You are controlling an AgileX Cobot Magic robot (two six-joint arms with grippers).
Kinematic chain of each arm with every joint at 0, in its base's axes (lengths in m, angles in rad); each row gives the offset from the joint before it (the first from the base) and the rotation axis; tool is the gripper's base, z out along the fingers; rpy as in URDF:
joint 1: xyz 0 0 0.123 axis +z
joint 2: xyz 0 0 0 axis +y
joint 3: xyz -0.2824 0 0.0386 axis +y
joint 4: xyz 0.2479 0 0.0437 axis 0.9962 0 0.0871
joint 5: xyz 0 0 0 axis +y
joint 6: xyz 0.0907 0 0.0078 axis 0.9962 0 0.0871
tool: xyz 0 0 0 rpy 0 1.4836 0
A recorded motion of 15 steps. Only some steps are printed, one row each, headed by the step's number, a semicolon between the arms.
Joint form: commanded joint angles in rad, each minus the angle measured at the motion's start. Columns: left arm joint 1, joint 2, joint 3, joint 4, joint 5, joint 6; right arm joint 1, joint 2, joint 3, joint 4, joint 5, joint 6.
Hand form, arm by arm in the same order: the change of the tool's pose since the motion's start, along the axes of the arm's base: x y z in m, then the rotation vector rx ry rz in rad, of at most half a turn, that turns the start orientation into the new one. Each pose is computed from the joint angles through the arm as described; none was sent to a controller.
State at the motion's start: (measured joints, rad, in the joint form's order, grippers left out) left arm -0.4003 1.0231 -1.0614 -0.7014 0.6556 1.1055; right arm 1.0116 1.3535 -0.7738 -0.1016 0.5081 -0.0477
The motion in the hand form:
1: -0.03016 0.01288 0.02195 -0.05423 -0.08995 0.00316; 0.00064 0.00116 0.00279 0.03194 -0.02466 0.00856
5: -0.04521 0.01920 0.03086 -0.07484 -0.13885 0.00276; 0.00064 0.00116 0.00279 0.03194 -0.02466 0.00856
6: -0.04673 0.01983 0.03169 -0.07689 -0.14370 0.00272; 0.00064 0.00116 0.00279 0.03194 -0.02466 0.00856
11: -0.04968 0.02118 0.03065 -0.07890 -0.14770 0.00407; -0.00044 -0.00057 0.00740 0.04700 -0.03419 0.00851
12: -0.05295 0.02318 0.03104 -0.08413 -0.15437 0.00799; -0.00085 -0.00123 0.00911 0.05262 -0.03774 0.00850
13: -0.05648 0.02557 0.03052 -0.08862 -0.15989 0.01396; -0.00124 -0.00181 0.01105 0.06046 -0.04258 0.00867
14: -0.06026 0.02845 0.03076 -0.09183 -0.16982 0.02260; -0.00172 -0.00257 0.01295 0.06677 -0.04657 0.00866
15: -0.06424 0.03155 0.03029 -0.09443 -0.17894 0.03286; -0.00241 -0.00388 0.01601 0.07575 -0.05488 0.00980
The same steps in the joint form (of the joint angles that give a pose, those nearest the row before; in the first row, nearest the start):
1: 0.0030 -0.1113 -0.0023 -0.0039 0.0055 -0.0138; -0.0003 -0.0075 0.0036 -0.0036 -0.0366 -0.0047
5: 0.0031 -0.1643 -0.0024 -0.0039 0.0055 -0.0137; -0.0003 -0.0075 0.0036 -0.0036 -0.0366 -0.0047
6: 0.0030 -0.1696 -0.0023 -0.0038 0.0054 -0.0138; -0.0003 -0.0075 0.0036 -0.0036 -0.0366 -0.0047
11: 0.0030 -0.1827 0.0080 -0.0038 0.0033 -0.0138; -0.0003 -0.0254 0.0036 -0.0036 -0.0365 -0.0047
12: 0.0076 -0.1967 0.0138 -0.0065 0.0033 -0.0138; -0.0003 -0.0321 0.0035 -0.0035 -0.0365 -0.0047
13: 0.0142 -0.2133 0.0236 -0.0092 0.0033 -0.0138; -0.0003 -0.0393 0.0035 -0.0036 -0.0385 -0.0046
14: 0.0230 -0.2309 0.0310 -0.0092 0.0033 -0.0138; -0.0003 -0.0467 0.0036 -0.0036 -0.0385 -0.0046
15: 0.0334 -0.2504 0.0412 -0.0092 0.0033 -0.0138; -0.0003 -0.0588 0.0036 -0.0061 -0.0385 -0.0047

